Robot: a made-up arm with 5 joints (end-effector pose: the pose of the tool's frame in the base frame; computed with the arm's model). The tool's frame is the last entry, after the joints.
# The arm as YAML. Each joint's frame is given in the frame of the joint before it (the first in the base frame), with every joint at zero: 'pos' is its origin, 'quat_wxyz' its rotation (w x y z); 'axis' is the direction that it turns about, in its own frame. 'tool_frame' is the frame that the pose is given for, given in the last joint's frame.
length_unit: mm
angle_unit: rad
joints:
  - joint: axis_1
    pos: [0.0, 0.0, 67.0]
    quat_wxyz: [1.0, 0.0, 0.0, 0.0]
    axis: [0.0, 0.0, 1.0]
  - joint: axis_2
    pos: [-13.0, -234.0, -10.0]
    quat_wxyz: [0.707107, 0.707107, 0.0, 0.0]
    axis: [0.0, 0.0, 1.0]
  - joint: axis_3
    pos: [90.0, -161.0, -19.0]
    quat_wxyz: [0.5, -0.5, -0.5, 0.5]
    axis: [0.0, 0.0, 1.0]
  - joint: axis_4
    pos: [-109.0, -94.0, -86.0]
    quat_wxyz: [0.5, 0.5, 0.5, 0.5]
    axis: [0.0, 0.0, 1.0]
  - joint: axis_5
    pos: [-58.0, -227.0, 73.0]
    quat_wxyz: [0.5, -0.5, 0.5, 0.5]
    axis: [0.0, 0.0, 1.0]
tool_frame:
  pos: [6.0, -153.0, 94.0]
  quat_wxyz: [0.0, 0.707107, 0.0, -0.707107]
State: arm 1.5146 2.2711 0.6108 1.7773 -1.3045
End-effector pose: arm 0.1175 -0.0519 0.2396 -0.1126 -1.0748 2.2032
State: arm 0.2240 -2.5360 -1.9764 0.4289 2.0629
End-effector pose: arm -0.4318 -0.0950 0.0561 -0.4849 2.1025 0.1610
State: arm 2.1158 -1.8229 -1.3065 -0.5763 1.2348
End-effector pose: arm 0.3067 -0.3414 -0.1197 -2.2503 1.1257 0.7779
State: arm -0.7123 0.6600 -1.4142 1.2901 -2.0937
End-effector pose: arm 0.0551 -0.4620 0.1471 1.6900 0.0744 2.1343
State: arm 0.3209 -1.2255 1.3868 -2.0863 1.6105
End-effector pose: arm 0.1192 -0.4162 0.0026 -2.7839 -0.1410 -1.2630
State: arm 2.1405 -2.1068 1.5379 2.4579 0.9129
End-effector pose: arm 0.4004 0.0734 0.0787 -0.1917 -1.4631 -0.3814
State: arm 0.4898 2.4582 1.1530 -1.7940 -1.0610
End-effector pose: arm -0.0704 -0.2882 0.0961 -1.2879 1.8189 0.6293
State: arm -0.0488 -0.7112 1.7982 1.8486 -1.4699
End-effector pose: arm -0.0361 -0.1106 -0.2312 -0.2321 2.5643 -0.0532
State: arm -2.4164 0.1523 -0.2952 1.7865 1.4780
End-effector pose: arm -0.2492 -0.0666 -0.2376 -1.7066 0.3087 -0.6428
